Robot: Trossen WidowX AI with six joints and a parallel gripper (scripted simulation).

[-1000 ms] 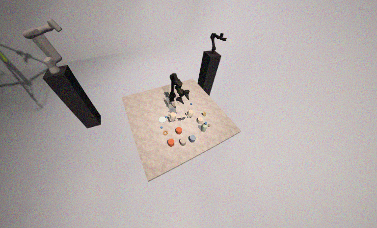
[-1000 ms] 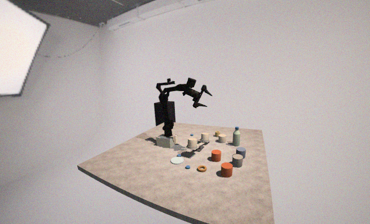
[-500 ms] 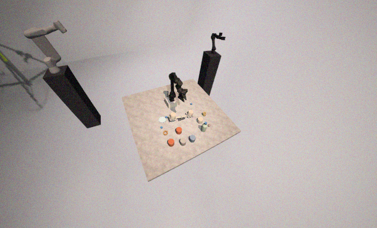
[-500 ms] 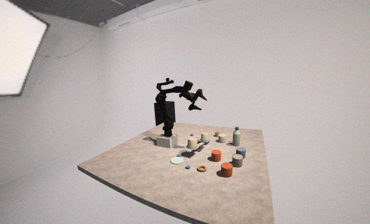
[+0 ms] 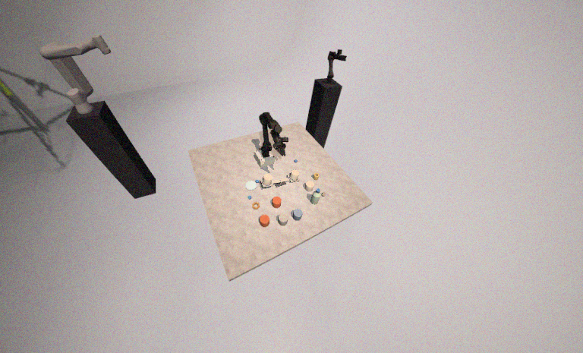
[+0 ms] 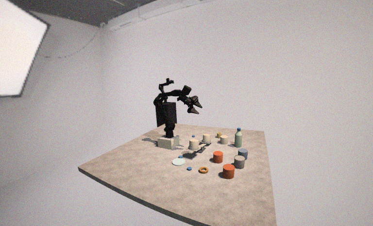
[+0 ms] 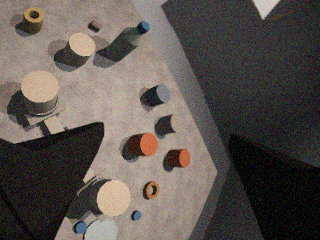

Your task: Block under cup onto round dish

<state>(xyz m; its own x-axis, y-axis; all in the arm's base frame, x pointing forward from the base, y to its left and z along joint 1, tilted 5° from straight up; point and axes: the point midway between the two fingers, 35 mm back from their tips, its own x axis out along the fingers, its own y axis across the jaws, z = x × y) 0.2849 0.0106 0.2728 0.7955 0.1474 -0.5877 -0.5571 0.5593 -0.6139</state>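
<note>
Now: the shiny block 30 cm below my gripper tip and 12 cm to the left of it. Round my gripper tip: balance (32 cm below, 1 cm to the right); green bottle (28 cm ahead, 23 cm below, 19 cm to the left); balance beam (30 cm below, 1 cm to the right).
</note>
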